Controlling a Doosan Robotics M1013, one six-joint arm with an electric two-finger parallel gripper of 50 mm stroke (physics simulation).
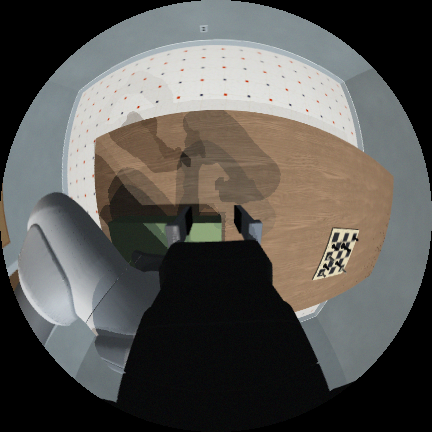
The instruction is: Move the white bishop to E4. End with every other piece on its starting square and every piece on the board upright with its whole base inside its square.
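Places are measured from the arm's base along level axes (x ahead, y left, z up), in metres.
Pixels of known places: gripper, fingertip midpoint: [212, 214].
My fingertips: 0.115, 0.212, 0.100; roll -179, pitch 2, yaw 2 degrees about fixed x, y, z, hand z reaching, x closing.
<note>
Behind a point stands the place of what it marks, as x, y, z.
The chessboard [354, 233] @(0.698, 0.095, -0.064) lies on the wooden table at the right, small and seen at a slant. Several dark pieces show on it. The pieces are too small to tell apart, so I cannot pick out the white bishop or the square E4. My gripper [212, 214] @(0.115, 0.212, 0.100) is open, with nothing between its fingers. It hangs high above the table, far to the left of the board, over the right end of a green surface.
The wooden table [310, 175] @(0.379, 0.282, -0.070) spans the middle and right. A green surface [205, 232] @(0.097, 0.142, -0.010) with a dark rim lies below and left of the fingers, partly hidden by the gripper body. The grey arm [65, 260] @(-0.068, 0.177, 0.195) fills the lower left. Arm shadows fall across the table.
</note>
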